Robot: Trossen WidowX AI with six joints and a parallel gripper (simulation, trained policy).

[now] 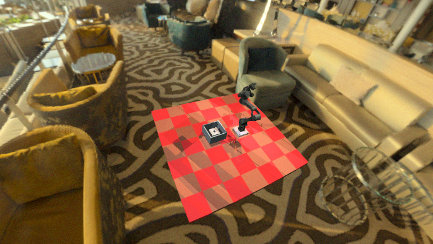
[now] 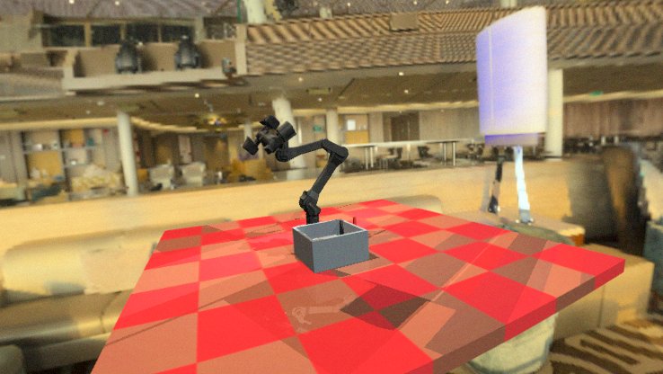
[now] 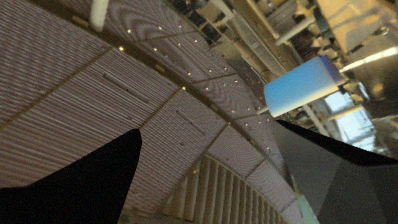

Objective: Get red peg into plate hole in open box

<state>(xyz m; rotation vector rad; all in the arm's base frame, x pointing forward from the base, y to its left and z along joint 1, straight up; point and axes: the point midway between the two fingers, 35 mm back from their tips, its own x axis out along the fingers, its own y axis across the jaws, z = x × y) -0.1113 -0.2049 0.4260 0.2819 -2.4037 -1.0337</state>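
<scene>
The red peg is 28 cm ahead of my gripper tip, 36 cm to the left of it and 43 cm below it. The rest, counted from my gripper tip: grey box: 46 cm ahead, 21 cm to the left, 44 cm below.
</scene>
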